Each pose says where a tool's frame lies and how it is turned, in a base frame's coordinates. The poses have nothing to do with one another.
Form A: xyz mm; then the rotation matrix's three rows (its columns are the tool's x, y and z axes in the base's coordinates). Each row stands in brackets.
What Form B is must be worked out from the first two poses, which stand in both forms.
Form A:
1: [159 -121 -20], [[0.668 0.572 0.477], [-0.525 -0.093 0.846], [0.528 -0.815 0.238]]
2: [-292 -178 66], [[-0.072 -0.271 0.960], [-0.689 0.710 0.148], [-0.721 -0.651 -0.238]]
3: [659 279 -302], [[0.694 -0.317 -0.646], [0.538 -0.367 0.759], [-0.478 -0.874 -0.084]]
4: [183 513 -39], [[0.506 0.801 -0.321], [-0.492 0.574 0.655], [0.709 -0.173 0.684]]
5: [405 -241 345], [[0.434 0.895 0.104], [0.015 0.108 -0.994], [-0.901 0.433 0.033]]
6: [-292 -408 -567], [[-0.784 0.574 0.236], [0.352 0.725 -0.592], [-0.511 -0.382 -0.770]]
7: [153 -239 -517], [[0.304 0.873 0.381], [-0.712 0.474 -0.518], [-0.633 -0.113 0.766]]
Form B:
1: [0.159 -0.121 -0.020], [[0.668 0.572 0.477], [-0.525 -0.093 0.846], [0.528 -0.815 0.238]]
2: [-0.292 -0.178 0.066], [[-0.072 -0.271 0.960], [-0.689 0.710 0.148], [-0.721 -0.651 -0.238]]
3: [0.659 0.279 -0.302], [[0.694 -0.317 -0.646], [0.538 -0.367 0.759], [-0.478 -0.874 -0.084]]
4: [0.183 0.513 -0.039], [[0.506 0.801 -0.321], [-0.492 0.574 0.655], [0.709 -0.173 0.684]]
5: [0.405 -0.241 0.345], [[0.434 0.895 0.104], [0.015 0.108 -0.994], [-0.901 0.433 0.033]]
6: [-0.292 -0.408 -0.567], [[-0.784 0.574 0.236], [0.352 0.725 -0.592], [-0.511 -0.382 -0.770]]
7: [0.153 -0.239 -0.517], [[0.304 0.873 0.381], [-0.712 0.474 -0.518], [-0.633 -0.113 0.766]]
